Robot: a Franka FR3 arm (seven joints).
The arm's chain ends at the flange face. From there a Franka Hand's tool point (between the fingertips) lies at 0.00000 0.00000 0.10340 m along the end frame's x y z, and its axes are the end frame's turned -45 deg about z.
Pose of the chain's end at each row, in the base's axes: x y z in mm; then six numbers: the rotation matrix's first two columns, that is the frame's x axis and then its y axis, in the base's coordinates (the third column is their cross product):
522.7 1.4 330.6 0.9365 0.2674 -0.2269 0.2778 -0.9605 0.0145
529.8 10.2 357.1 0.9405 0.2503 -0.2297 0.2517 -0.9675 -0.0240
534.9 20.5 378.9 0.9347 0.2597 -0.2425 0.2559 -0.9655 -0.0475
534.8 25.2 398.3 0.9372 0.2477 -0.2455 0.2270 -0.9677 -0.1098
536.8 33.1 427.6 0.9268 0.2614 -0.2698 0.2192 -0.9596 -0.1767
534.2 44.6 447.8 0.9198 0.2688 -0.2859 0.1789 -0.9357 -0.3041
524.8 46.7 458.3 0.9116 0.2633 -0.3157 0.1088 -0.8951 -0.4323
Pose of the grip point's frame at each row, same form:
500.6 -6.5 229.9 0.4658 0.8683 -0.1707 0.8586 -0.4901 -0.1502
506.2 6.6 256.5 0.4871 0.8611 -0.1455 0.8430 -0.5071 -0.1794
509.4 18.7 278.7 0.4800 0.8663 -0.1379 0.8419 -0.4991 -0.2051
507.4 30.1 298.7 0.5022 0.8594 -0.0960 0.8232 -0.5091 -0.2512
505.3 43.9 329.7 0.5003 0.8634 -0.0658 0.8103 -0.4937 -0.3157
498.1 68.2 353.8 0.5239 0.8517 0.0129 0.7769 -0.4716 -0.4172
483.8 83.9 371.0 0.5677 0.8191 0.0824 0.7215 -0.4468 -0.5289

